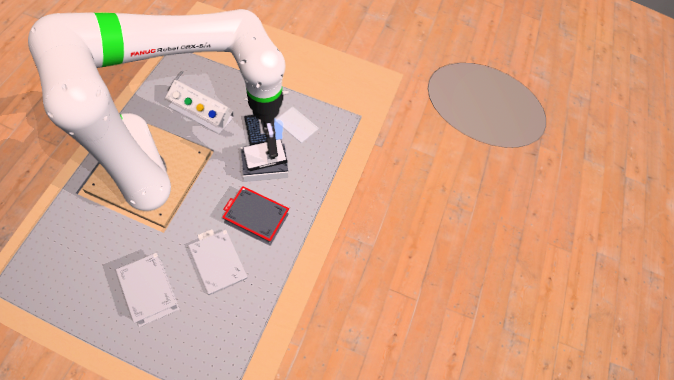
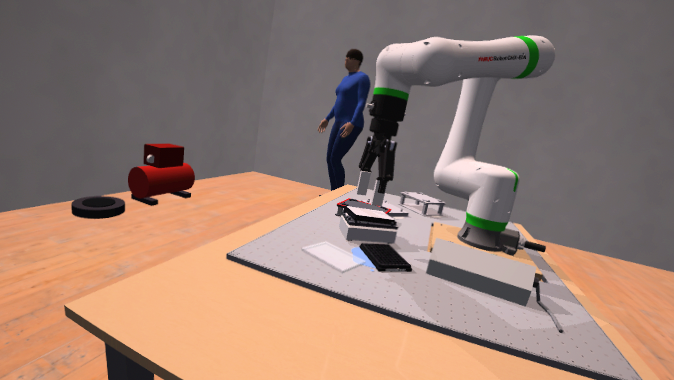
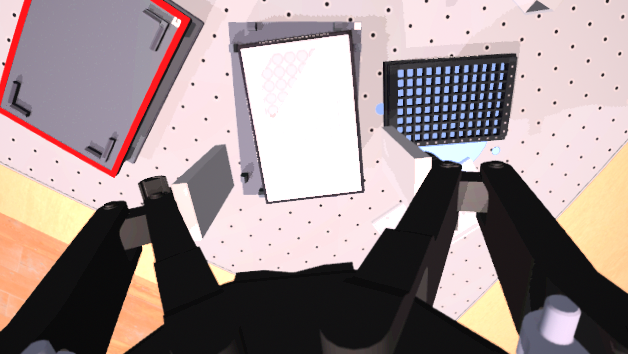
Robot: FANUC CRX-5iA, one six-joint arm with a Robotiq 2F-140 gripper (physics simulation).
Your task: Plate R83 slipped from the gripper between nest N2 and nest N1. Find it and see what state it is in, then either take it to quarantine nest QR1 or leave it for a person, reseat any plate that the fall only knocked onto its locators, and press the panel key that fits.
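Places are measured from the arm's base along level axes (x ahead, y left, z up), in centimetres.
Where they show: gripper, fingertip midpoint: [image 2: 368, 199] [image 3: 305, 157]; arm's base at its link origin: [image 2: 480, 242].
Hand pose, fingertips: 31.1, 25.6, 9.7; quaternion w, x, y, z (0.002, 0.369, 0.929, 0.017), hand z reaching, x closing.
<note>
Each offset is from my fingertips to the top centre of the thing, as dx, dy, dz. "pt": to the spot under its first point.
A black well plate {-10.7, +9.4, -9.7} [image 1: 254, 129] [image 2: 385, 256] [image 3: 450, 100] lies on the perforated table top, blue in its wells, beside a light blue puddle {-8.9, +12.4, -11.0} [image 1: 279, 131] [image 2: 361, 256] [image 3: 457, 152]. A clear lid {-1.4, +18.6, -10.4} [image 1: 300, 125] [image 2: 332, 256] lies apart from it. A second plate with a whitish top {-1.0, -0.9, -3.3} [image 1: 257, 156] [image 2: 367, 214] [image 3: 310, 140] sits skewed and tilted on a grey nest [image 1: 265, 175] [image 2: 367, 233] [image 3: 241, 100]. My gripper [image 1: 271, 142] [image 2: 371, 188] [image 3: 305, 157] is open and empty above this skewed plate, fingers towards its two sides. Plate and nest labels are unreadable.
A red-rimmed nest {+7.7, -18.0, -6.6} [image 1: 255, 212] [image 3: 85, 75] holds no plate. Two pale nests {pt +6.9, -36.4, -9.6} [image 1: 217, 262] {pt -3.4, -53.9, -5.4} [image 1: 147, 287] stand beyond it. The key panel {-32.1, +4.2, -2.8} [image 1: 194, 104] [image 2: 480, 272] has white, green, yellow and blue keys. A person [image 2: 352, 100] stands behind the table.
</note>
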